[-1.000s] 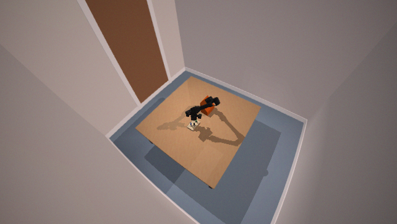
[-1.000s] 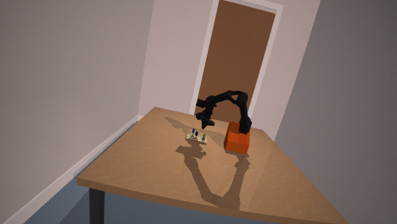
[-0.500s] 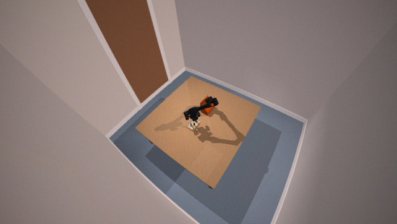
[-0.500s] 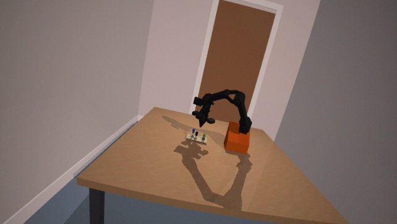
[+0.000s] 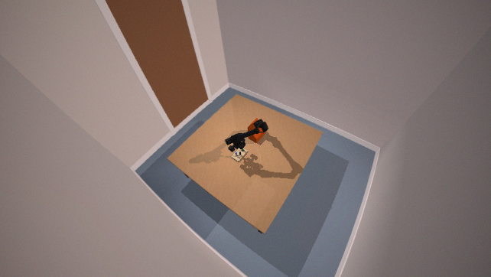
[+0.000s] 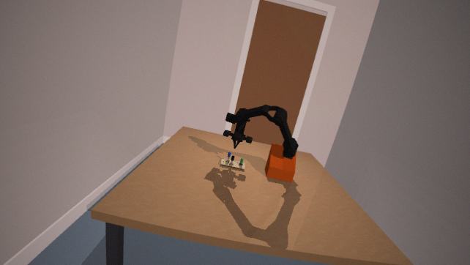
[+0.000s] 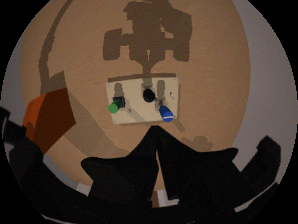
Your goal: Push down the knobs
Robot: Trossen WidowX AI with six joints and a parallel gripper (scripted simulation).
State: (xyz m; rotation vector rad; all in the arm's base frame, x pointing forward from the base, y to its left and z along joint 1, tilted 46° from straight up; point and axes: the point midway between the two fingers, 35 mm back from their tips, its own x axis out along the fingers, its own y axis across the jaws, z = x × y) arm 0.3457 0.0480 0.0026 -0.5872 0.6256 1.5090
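The blue knob lies 50 mm below my gripper tip and 30 mm ahead of it. From my gripper tip the other things lie so: green knob (70 mm below, 60 mm behind, 10 mm to the left).
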